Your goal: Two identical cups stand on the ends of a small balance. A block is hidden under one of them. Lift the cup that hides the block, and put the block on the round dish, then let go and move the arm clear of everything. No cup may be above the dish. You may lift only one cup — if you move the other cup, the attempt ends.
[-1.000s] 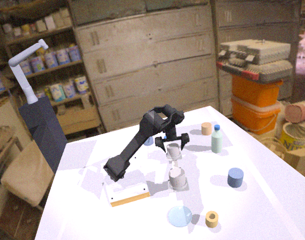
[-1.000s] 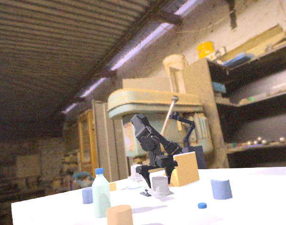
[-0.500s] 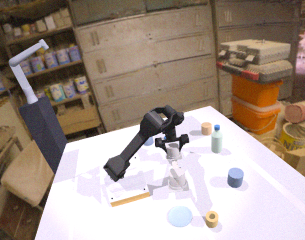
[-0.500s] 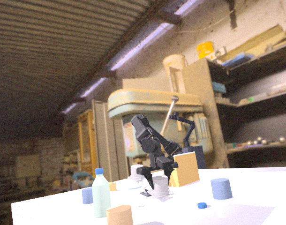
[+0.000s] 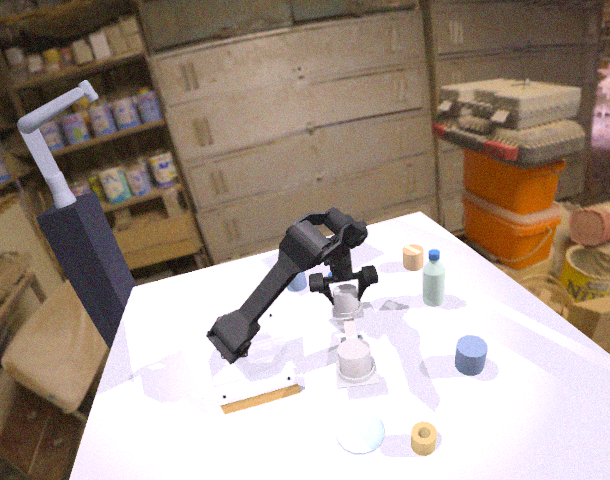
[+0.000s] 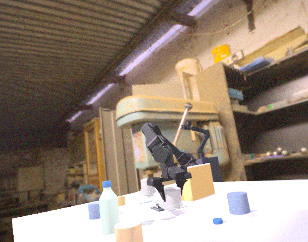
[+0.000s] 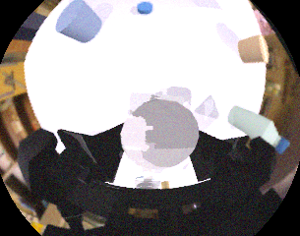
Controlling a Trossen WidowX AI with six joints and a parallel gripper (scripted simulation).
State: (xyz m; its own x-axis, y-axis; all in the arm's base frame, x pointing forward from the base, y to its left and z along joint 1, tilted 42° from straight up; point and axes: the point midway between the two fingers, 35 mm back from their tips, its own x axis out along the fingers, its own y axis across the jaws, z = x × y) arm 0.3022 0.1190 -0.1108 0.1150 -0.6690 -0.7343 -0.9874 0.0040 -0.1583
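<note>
My gripper tip is now 1 cm above the pale green block. Also, from my gripper tip: tan cylinder 29 cm ahead, 17 cm to the left, 2 cm below; then pale green bottle 26 cm ahead, 1 cm to the right, 6 cm above; then blue cap 1 cm behind, 22 cm to the left, 5 cm below.
</note>
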